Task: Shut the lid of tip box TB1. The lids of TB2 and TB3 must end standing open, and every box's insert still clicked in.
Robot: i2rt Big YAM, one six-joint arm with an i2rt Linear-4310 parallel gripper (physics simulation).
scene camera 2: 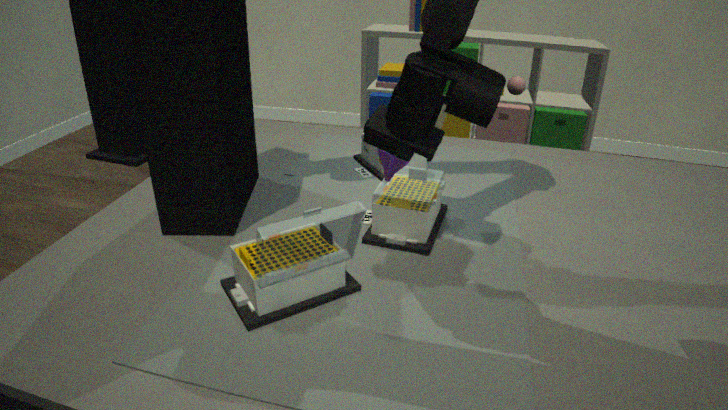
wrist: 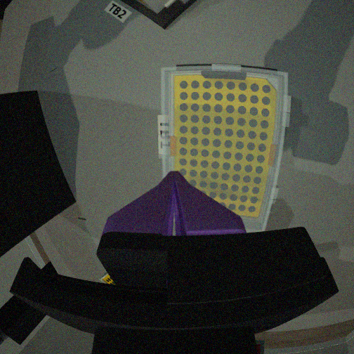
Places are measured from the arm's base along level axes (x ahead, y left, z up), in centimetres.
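Pixels of known places: gripper, between the fingertips: (scene camera 2: 388, 179).
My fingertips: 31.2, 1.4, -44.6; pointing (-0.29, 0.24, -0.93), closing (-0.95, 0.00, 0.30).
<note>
Ahead of a thing's pixels: the offset from my fingertips to its top centre, as dx, dy, dz. "pt": to the spot under its first point.
Tip box TB1 @(+1.9, +1.8, -0.7) (scene camera 2: 402, 224) stands on a dark base in the middle of scene camera 2. Its yellow insert @(+3.1, +1.8, -1.0) (scene camera 2: 410, 193) (wrist: 225, 125) sits inside, seen through clear plastic. The clear lid @(pt +6.0, +5.5, -0.7) (scene camera 2: 433, 175) appears raised at the back; its exact angle is hard to read. My gripper (wrist: 173, 178) is shut and empty, its purple tips beside the box's lower-left end in the wrist view; whether they touch it is unclear. TB3 @(-8.2, -19.0, -1.8) (scene camera 2: 300, 295), nearer left, has its lid @(pt +1.6, -21.6, +3.4) (scene camera 2: 348, 229) standing open and a yellow insert. TB2 @(pt -9.4, +21.5, -3.7) (scene camera 2: 372, 147) is mostly hidden behind the gripper; its lid is hidden.
A tall black block (scene camera 2: 203, 112) (wrist: 30, 170) rises left of the boxes. A TB2 label @(pt -10.4, +19.3, -8.2) (scene camera 2: 363, 171) (wrist: 118, 11) lies on the table near that box. A white shelf unit (scene camera 2: 534, 41) with coloured bins stands beyond the table.
</note>
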